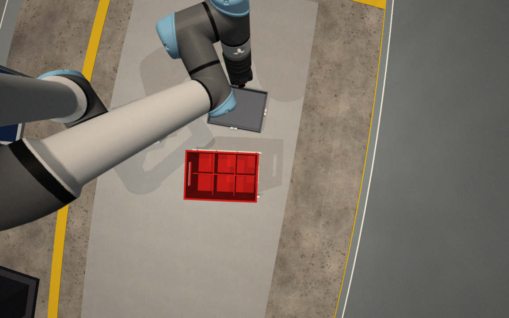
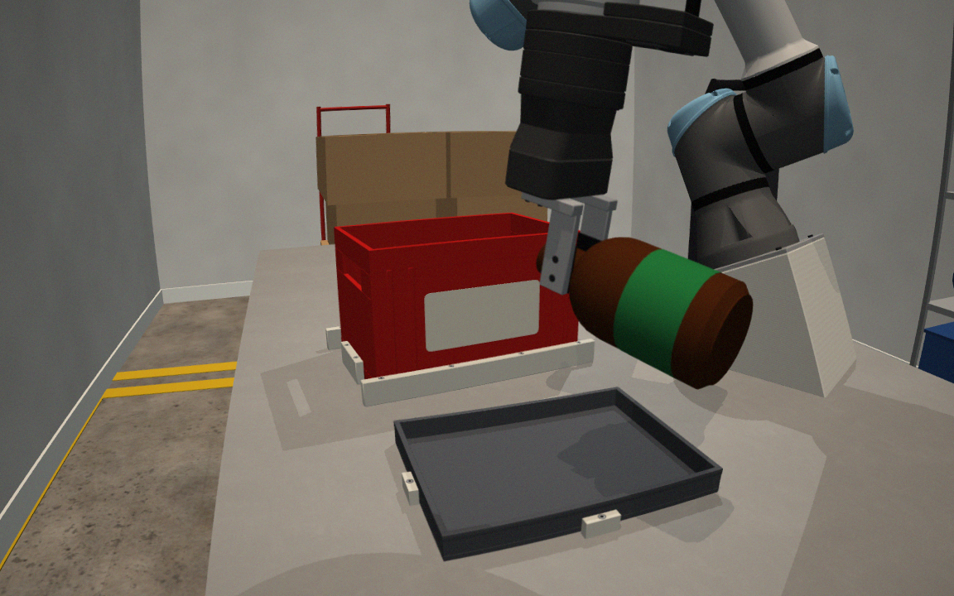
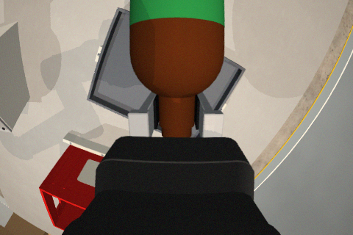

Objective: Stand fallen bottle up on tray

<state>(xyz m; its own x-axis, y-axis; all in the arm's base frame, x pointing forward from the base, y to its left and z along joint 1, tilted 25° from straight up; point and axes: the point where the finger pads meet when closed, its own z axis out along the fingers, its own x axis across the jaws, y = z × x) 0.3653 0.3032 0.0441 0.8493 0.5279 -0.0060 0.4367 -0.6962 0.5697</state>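
The bottle is 20 mm behind my hand, 40 mm to the left of it and 10 mm below it. From my hand the other things lie so: red crate (20 mm ahead, 360 mm to the right, 120 mm below); then dark grey tray (10 mm behind, 50 mm to the right, 190 mm below).
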